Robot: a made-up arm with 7 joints. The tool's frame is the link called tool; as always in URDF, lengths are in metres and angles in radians.
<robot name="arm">
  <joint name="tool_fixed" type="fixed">
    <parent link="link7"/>
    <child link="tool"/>
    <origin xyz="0 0 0" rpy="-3.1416 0 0"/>
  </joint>
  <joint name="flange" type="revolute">
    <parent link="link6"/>
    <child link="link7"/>
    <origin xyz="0.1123 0 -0.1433" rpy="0 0 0"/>
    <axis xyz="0 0.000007 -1"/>
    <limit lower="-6.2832" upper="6.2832" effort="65" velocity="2.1"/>
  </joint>
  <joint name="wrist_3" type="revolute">
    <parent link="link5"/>
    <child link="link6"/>
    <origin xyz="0 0 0" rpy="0 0 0"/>
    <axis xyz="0 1 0.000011"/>
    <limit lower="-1.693" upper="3.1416" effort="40" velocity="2.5"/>
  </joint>
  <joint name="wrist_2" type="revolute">
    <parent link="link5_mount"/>
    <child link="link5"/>
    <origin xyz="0.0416 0 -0.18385" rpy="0 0 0"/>
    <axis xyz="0 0.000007 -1"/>
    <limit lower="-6.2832" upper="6.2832" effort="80" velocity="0.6"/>
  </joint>
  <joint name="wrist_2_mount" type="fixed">
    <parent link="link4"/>
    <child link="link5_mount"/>
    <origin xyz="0.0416 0 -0.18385" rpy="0 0 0"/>
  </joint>
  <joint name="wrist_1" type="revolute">
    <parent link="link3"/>
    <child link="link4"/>
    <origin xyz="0.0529 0 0" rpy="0 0 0"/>
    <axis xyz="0 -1 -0.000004"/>
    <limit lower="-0.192" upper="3.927" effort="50" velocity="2.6"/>
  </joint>
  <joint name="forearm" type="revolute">
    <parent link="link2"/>
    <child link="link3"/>
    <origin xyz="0 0 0.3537" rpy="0 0 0"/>
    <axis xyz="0 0 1"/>
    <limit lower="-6.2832" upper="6.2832" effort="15" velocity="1.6"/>
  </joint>
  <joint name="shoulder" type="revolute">
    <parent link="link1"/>
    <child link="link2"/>
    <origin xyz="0 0 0" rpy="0 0 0"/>
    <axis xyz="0 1 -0.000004"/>
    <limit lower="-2.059" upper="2.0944" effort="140" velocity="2.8"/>
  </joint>
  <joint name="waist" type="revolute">
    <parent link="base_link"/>
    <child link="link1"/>
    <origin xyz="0 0 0.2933" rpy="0 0 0"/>
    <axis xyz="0 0 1"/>
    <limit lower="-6.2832" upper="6.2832" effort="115" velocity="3"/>
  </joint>
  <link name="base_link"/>
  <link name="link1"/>
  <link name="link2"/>
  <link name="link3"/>
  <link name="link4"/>
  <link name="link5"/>
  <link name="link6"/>
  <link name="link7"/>
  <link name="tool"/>
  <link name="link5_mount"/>
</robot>
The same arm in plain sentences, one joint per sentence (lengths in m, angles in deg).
The arm has seven revolute joints in a row. What follows holds with every joint at zero, and every direction is one of the base frame's. Joint 1 lies 0.2933 m along +z from the base frame's origin and turns about +z, from -360 to 360 deg. Joint 2 lies at the same point as joint 1 and turns about +y, from -117.97 to 120 deg. Joint 3 lies 0.3537 m along +z from joint 2 and turns about +z, from -360 to 360 deg. Joint 4 lies 0.0529 m along +x from joint 3 and turns about -y, from -11 to 225 deg. Joint 5 lies 0.0832 m along +x and 0.3677 m along -z from joint 4 and turns about -z, from -360 to 360 deg. Joint 6 lies at the same point as joint 5 and turns about +y, from -97 to 180 deg. Joint 7 lies 0.1123 m along +x and 0.1433 m along -z from joint 6 and turns about -z, from -360 to 360 deg. The tool frame, which is the frame that the pose is given for, lies at the same point as joint 7; its axes are the base frame's turned by roll 180, pitch 0 and yaw 0 deg (as in URDF: about the fixed x, then y, then z).
